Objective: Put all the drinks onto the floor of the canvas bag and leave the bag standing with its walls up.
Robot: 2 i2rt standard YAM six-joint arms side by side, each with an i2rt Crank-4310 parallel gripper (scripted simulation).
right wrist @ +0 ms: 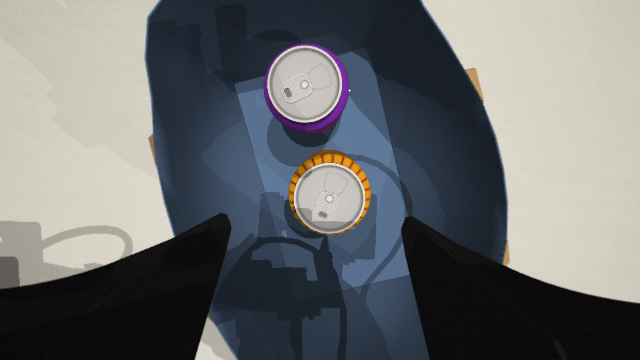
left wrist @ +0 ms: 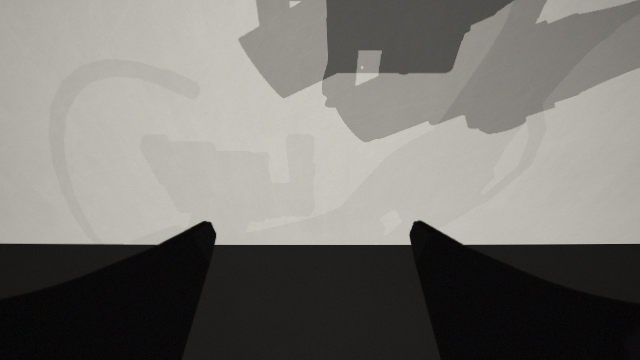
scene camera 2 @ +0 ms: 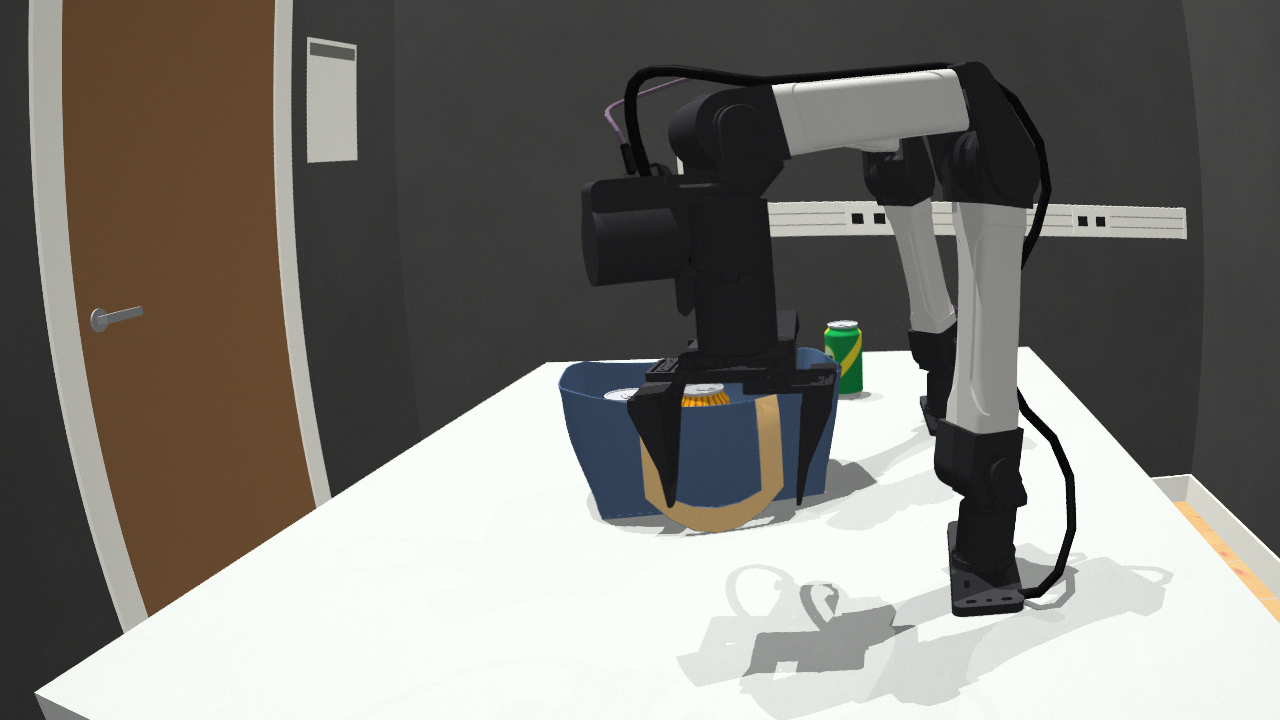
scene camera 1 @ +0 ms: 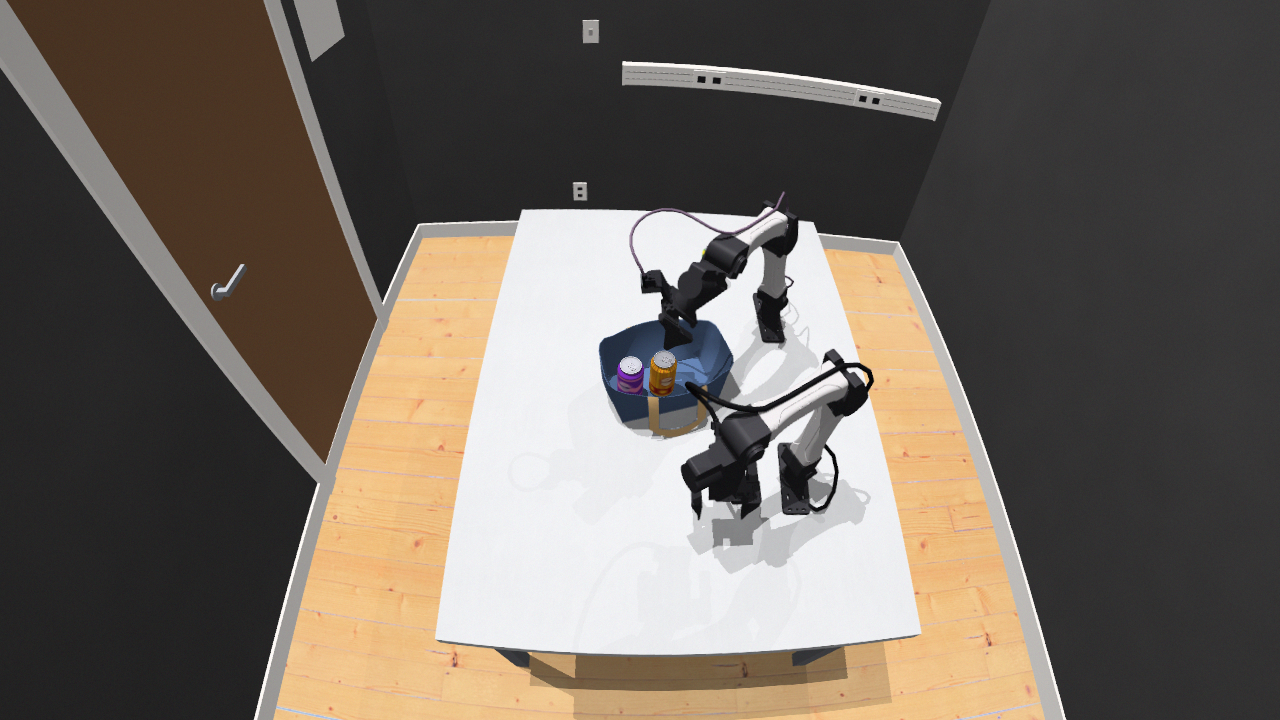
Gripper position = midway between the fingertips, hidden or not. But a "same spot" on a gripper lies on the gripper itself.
my left gripper: left wrist 312,226; scene camera 2; scene camera 1; not seen in the right wrist view (out of frame)
same spot on blue canvas bag: [right wrist: 449,163] = [scene camera 1: 651,341]
same spot on my left gripper: [scene camera 2: 655,409] = [scene camera 1: 701,506]
